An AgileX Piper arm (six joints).
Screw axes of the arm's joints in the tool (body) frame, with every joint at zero. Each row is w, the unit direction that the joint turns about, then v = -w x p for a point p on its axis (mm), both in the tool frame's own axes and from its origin. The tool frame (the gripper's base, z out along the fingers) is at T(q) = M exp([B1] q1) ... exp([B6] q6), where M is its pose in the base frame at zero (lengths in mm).
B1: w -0.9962 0 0.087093 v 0 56.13 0
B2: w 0 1 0 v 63.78 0 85.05
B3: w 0 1 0 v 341.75 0 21.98
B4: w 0 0 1 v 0 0 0
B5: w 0 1 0 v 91 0 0
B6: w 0 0 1 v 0 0 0
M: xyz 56.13 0 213.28 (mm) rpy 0 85 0 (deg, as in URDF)
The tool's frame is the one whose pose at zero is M.
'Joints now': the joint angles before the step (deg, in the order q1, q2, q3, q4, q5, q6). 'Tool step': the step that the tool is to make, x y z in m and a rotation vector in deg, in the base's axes. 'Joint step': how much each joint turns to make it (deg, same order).
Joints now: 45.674 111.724 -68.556 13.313 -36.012 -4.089
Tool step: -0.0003 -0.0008 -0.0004 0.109 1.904 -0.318
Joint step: 0.002 -0.306 -0.002 0.985 1.667 0.422
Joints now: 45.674 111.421 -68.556 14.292 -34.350 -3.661
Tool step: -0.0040 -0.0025 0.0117 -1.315 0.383 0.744
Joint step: 0.006 -2.211 -0.005 0.051 3.369 -1.199
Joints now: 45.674 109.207 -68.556 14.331 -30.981 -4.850
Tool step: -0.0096 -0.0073 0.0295 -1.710 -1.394 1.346
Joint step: -0.003 -4.960 -0.010 -0.072 5.041 -2.845
